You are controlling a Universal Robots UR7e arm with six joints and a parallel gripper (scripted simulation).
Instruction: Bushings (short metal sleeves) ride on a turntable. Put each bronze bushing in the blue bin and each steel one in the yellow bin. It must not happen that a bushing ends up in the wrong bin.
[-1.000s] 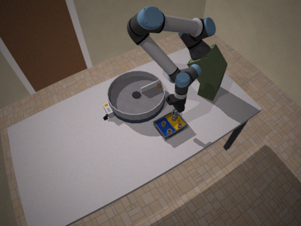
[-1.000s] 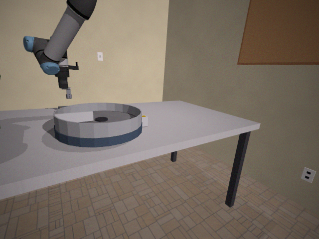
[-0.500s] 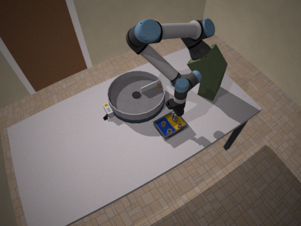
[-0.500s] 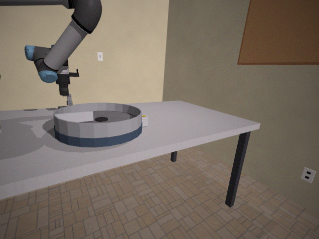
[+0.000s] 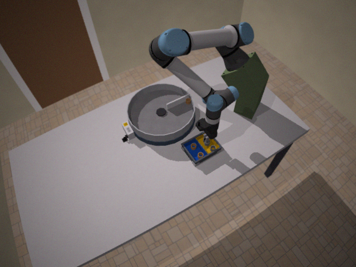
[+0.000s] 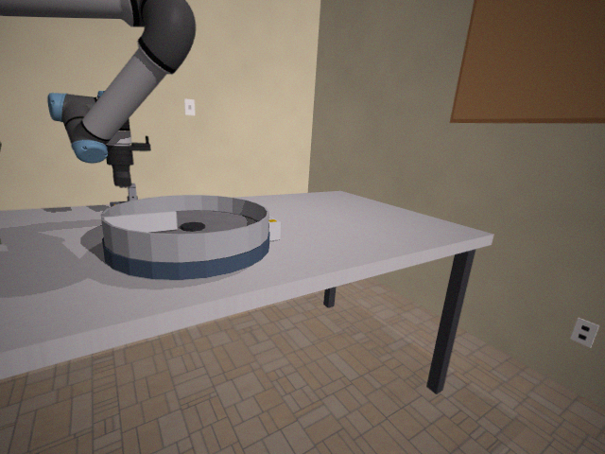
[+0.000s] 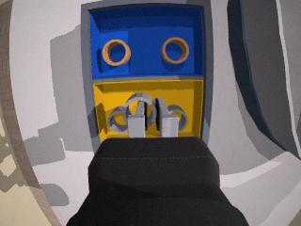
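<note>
The blue bin lies 50 mm below my hand and 30 mm ahead of it. The rest, counted from my hand: grey turntable 350 mm to the right, 40 mm ahead, 20 mm below.
</note>
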